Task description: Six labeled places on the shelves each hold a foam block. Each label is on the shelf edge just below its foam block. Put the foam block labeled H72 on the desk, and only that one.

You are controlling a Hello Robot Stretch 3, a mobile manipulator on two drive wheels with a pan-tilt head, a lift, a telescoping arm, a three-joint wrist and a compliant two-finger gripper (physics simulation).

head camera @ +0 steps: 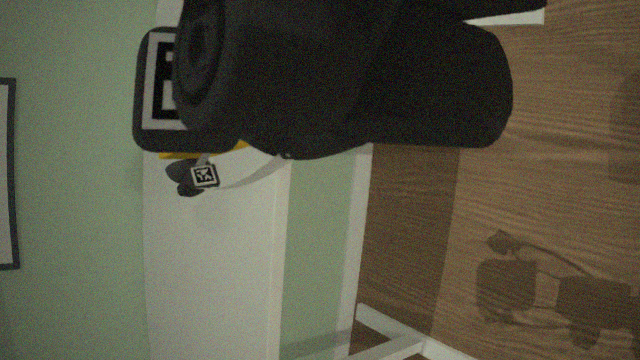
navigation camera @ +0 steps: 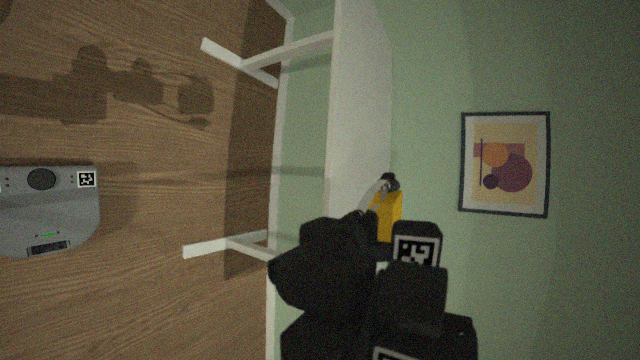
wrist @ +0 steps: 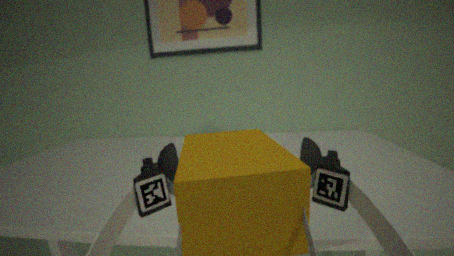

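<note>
A yellow foam block [head camera: 172, 155] [navigation camera: 389, 215] [wrist: 245, 210] is between the two fingertips of my gripper [wrist: 238, 158], which is shut on it. No label shows on the block. In the head view a thin strip of the block shows past the dark wrist, with one fingertip; the other fingertip is hidden. The gripper and block are over the white desk top [head camera: 215, 260] [navigation camera: 360, 100] [wrist: 65, 195], near the wall side. The block's underside is hidden, so I cannot tell whether it touches the desk. The shelves and label H72 do not show.
A green wall [head camera: 80, 200] [navigation camera: 430, 100] [wrist: 100, 90] stands behind the desk, with a framed picture [navigation camera: 505, 207] [wrist: 205, 51] on it. White desk legs [head camera: 387, 320] [navigation camera: 220, 50] stand on the wooden floor [head camera: 550, 200] [navigation camera: 165, 280]. My grey base [navigation camera: 50, 210] is on the floor in front.
</note>
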